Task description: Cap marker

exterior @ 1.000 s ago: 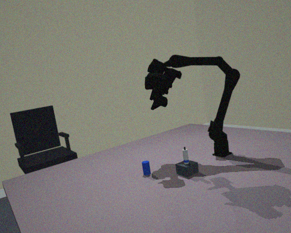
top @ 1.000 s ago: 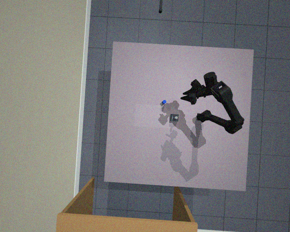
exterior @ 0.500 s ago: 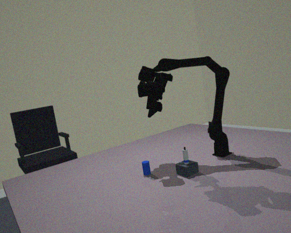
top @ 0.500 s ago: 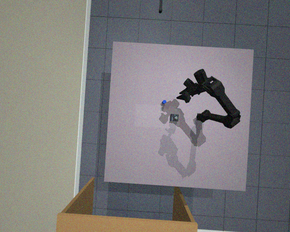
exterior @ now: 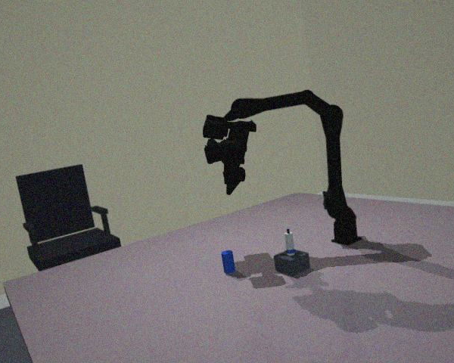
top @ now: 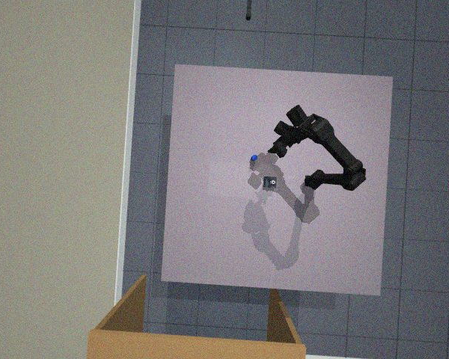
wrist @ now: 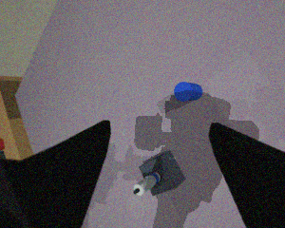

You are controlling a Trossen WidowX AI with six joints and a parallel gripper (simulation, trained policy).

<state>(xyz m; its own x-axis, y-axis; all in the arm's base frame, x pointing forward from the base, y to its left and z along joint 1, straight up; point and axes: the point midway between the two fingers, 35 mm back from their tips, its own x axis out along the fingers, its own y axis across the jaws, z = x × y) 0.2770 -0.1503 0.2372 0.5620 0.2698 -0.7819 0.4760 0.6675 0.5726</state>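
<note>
The blue cap is 180 mm below my gripper tip, 50 mm ahead of it and 30 mm to the left of it. Also, from my gripper tip: dark holder block (190 mm below, 160 mm to the left, 50 mm behind).
</note>
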